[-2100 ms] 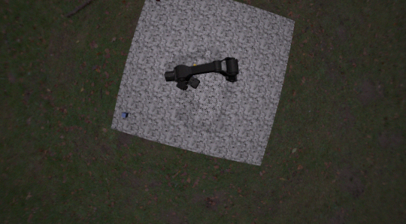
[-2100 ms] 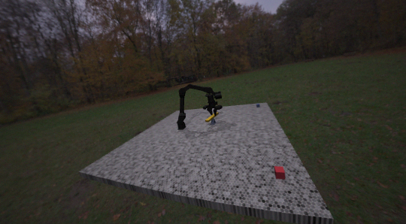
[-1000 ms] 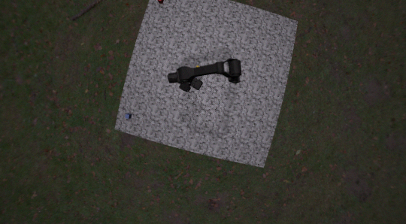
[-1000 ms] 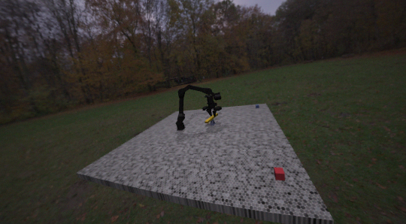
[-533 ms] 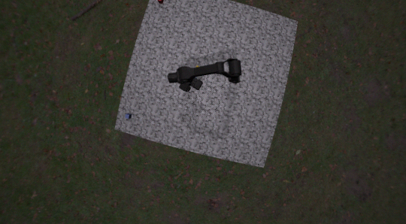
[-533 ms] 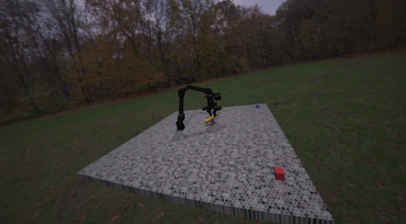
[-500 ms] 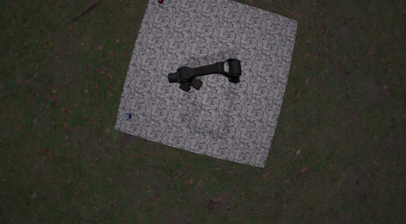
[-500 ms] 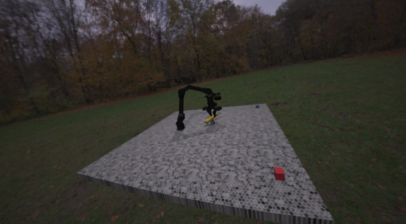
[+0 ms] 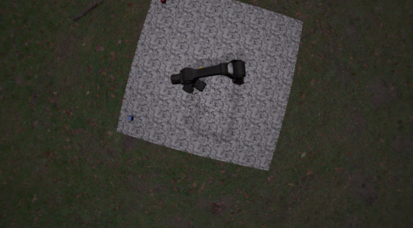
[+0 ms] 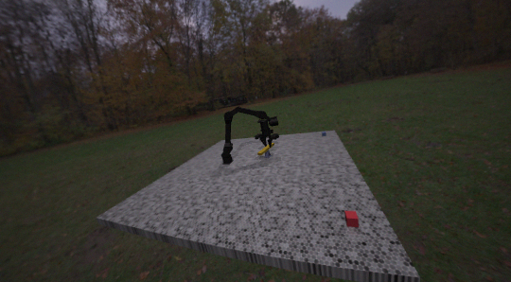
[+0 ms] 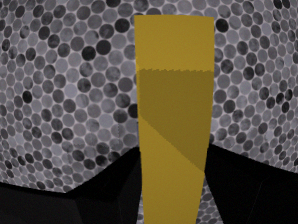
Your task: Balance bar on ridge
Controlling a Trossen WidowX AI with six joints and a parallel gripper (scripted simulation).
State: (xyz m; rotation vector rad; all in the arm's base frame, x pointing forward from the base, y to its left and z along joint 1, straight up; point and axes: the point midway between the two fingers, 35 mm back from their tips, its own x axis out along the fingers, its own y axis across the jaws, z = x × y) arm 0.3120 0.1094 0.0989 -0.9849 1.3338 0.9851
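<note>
Right now my gripper tip is 10 mm past the yellow bar and 30 mm to the left of it. Also, from my gripper tip: red cube (430 mm ahead, 610 mm to the right, 50 mm below); blue cube (430 mm ahead, 390 mm to the left, 50 mm below).
</note>
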